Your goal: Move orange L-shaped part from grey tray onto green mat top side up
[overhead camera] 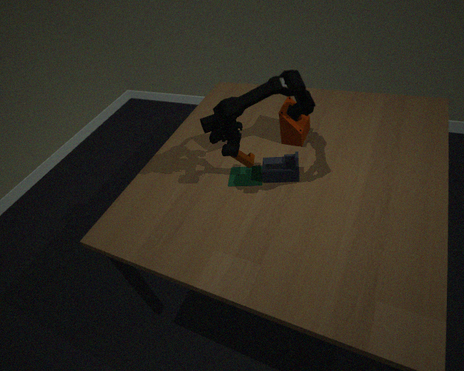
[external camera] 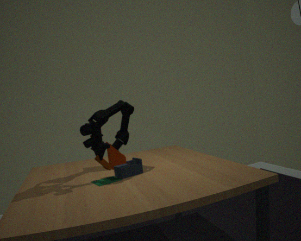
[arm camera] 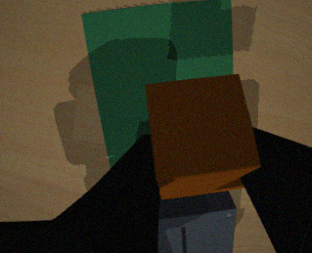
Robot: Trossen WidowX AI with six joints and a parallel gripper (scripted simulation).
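The green mat lies 20 mm to the left of my gripper tip and 140 mm below it. From my gripper tip the other things lie so: orange L-shaped part (20 mm behind, 30 mm to the left, 30 mm below).
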